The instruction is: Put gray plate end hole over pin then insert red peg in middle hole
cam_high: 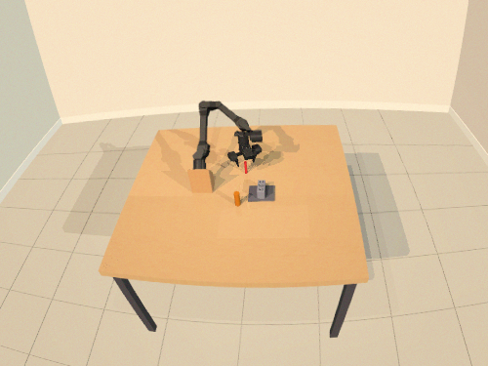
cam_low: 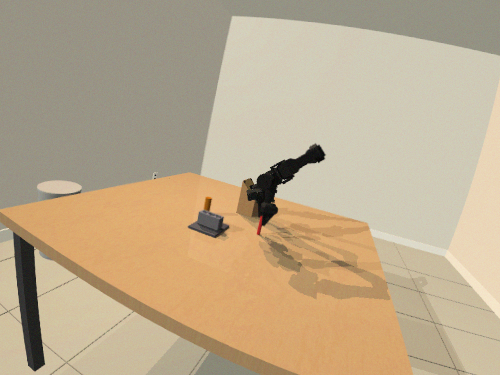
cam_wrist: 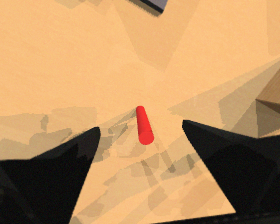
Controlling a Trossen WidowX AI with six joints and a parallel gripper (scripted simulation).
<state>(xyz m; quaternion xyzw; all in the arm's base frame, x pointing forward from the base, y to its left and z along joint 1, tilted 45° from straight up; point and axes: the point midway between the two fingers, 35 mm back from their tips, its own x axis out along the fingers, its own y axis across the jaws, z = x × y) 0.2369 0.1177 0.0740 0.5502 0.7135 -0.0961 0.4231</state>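
Right now my gripper tip is 2 cm above the red peg. The rest, counted from my gripper tip: dark base 16 cm to the right, 10 cm ahead, 5 cm below; then orange cylinder 27 cm to the right, 2 cm below, 1 cm behind; then gray plate 18 cm to the right, 10 cm ahead, 1 cm below.
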